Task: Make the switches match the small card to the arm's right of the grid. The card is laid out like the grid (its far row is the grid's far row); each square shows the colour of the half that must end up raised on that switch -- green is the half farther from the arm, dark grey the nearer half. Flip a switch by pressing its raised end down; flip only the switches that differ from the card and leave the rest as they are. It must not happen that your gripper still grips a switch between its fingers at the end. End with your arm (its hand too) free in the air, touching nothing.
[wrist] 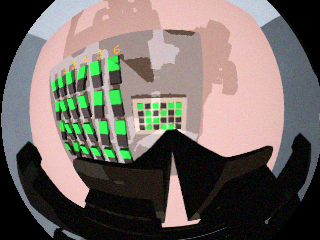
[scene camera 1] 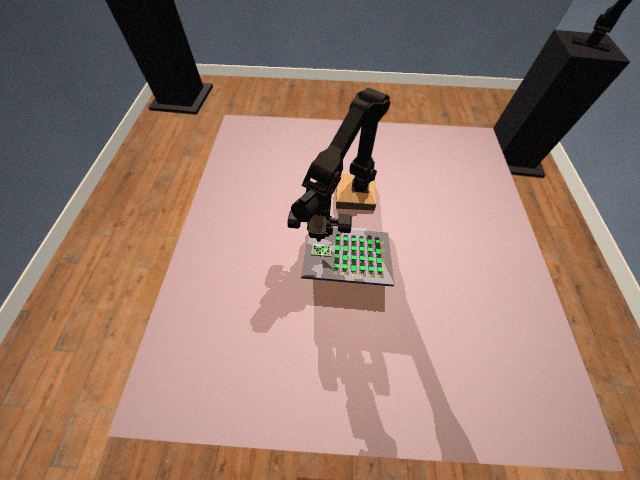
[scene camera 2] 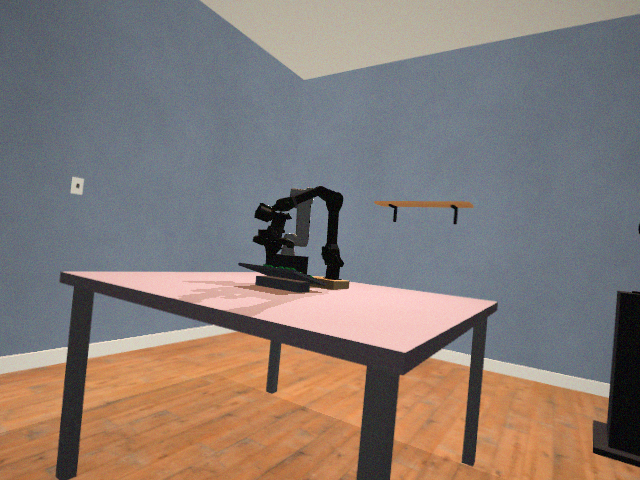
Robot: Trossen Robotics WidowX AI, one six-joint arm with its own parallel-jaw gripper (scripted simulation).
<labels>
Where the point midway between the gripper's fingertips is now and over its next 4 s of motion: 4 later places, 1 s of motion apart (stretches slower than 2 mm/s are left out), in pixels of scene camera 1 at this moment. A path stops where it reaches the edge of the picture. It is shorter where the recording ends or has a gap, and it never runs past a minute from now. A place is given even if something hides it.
The gripper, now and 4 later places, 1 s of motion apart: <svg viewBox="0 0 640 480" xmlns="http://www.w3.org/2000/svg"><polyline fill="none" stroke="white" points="318,240 323,240 373,263 371,268 371,268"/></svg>
</labels>
